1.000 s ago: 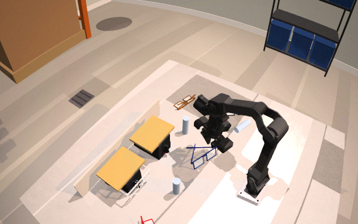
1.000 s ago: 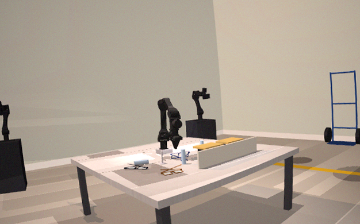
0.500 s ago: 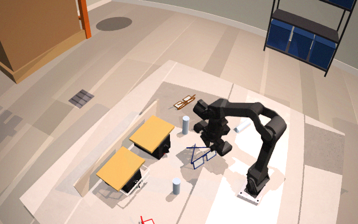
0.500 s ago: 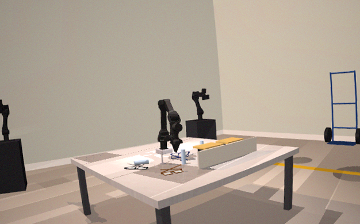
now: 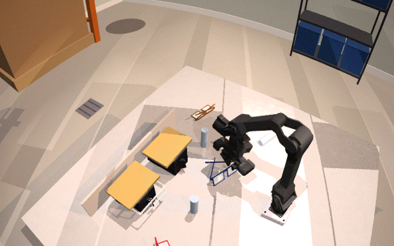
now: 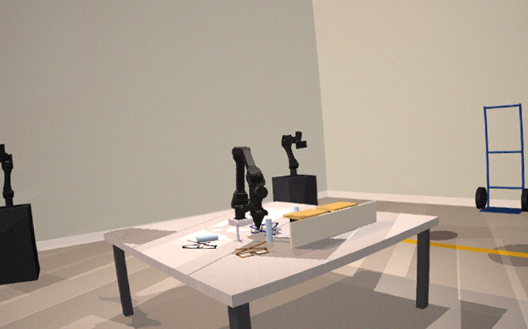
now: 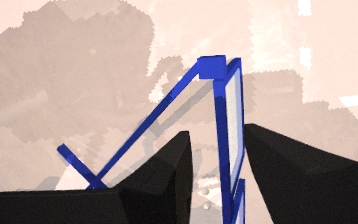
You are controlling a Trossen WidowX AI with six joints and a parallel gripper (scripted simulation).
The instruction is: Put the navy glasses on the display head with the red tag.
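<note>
Right now the white post is 70 mm ahead of my gripper tip and 140 mm to the right of it. The rest, counted from my gripper tip: low board 300 mm ahead, 270 mm to the left, 30 mm above.
</note>
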